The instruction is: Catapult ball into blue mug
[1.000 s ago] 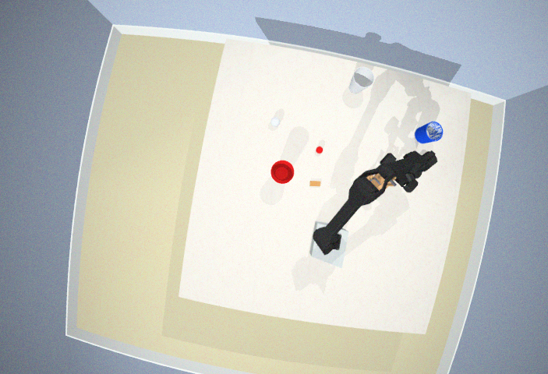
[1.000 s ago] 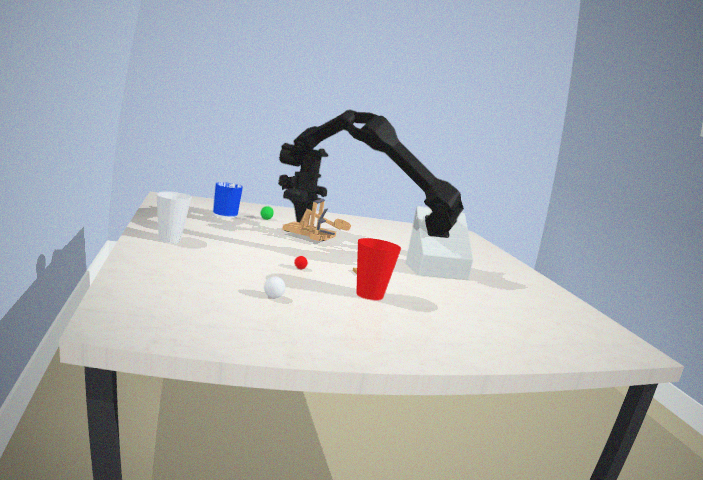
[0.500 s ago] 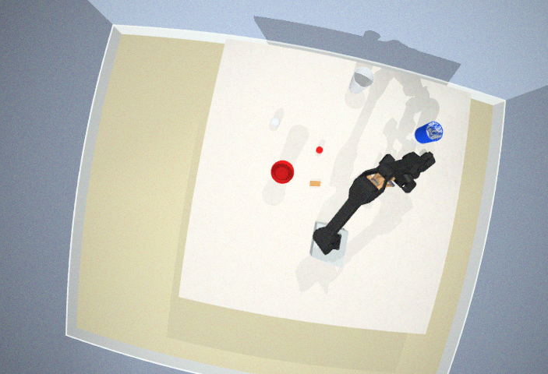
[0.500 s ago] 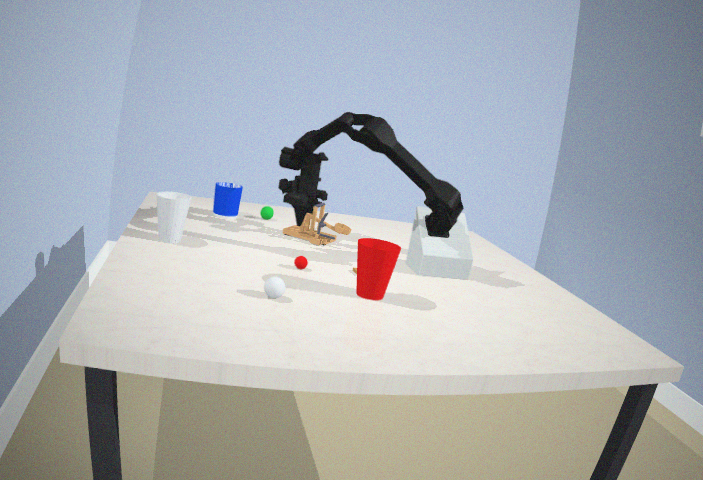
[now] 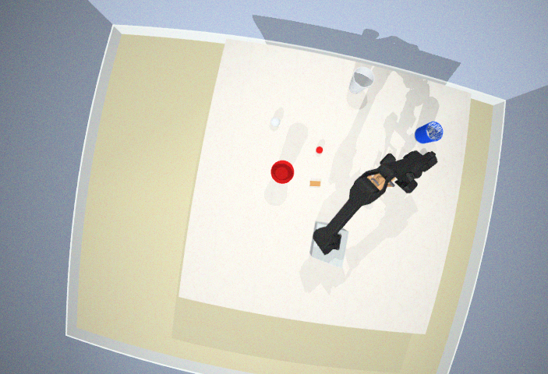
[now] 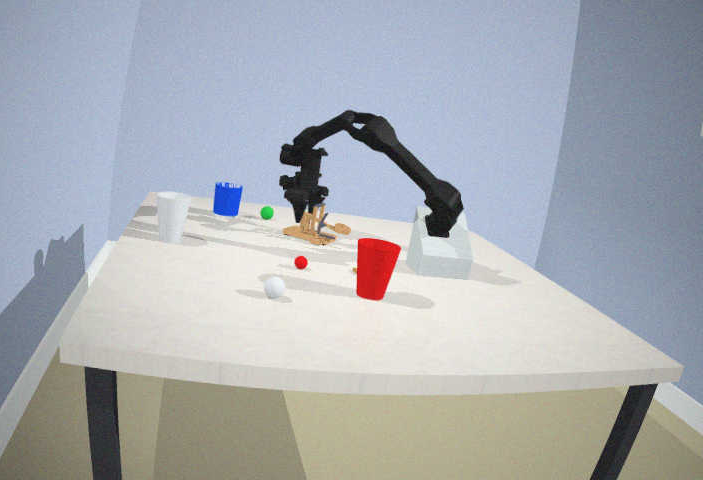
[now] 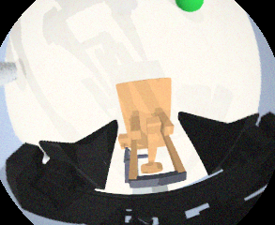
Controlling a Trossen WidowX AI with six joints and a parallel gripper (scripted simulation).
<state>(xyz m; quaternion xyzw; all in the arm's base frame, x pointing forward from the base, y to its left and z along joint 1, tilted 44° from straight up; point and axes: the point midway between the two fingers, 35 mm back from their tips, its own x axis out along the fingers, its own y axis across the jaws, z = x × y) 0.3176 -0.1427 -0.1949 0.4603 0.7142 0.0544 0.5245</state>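
My gripper tip is 7 cm short of the red ball, 33 cm to the right of it and 3 cm above it. From my gripper tip the other things lie so: catapult 5 cm behind, 5 cm to the left, 1 cm above; blue mug 23 cm ahead, 17 cm to the right, 2 cm below; green ball 9 cm ahead, 18 cm to the right, 2 cm below.
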